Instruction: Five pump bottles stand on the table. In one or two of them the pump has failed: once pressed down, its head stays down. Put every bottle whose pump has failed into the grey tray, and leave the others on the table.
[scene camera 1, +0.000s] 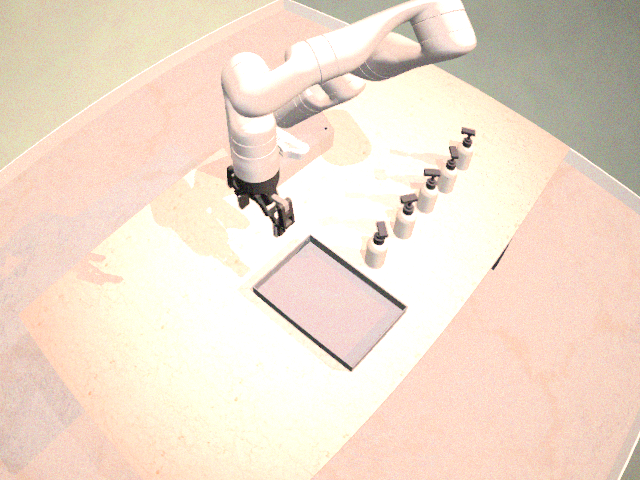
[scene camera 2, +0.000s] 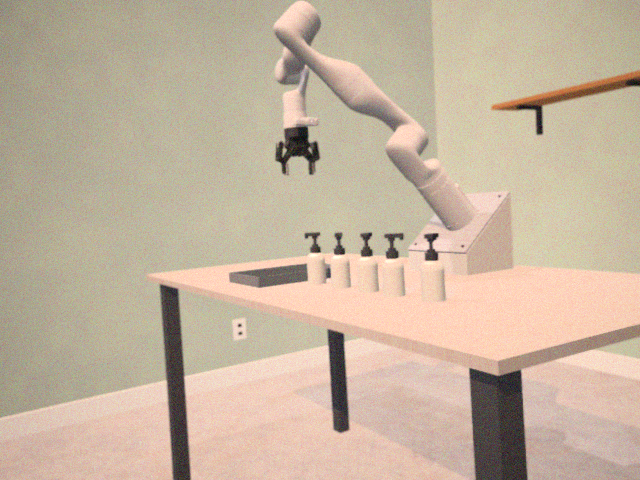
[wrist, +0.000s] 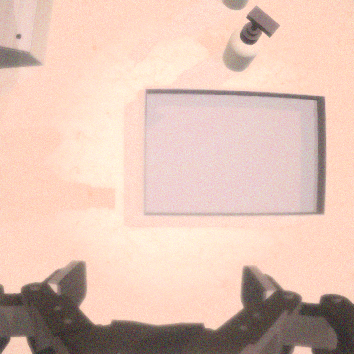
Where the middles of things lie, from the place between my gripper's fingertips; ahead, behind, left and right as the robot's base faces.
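Labels:
You'd find the grey tray (scene camera 1: 340, 309) 12 cm ahead of my hand and 6 cm to the left of it, and it's 30 cm below my hand.

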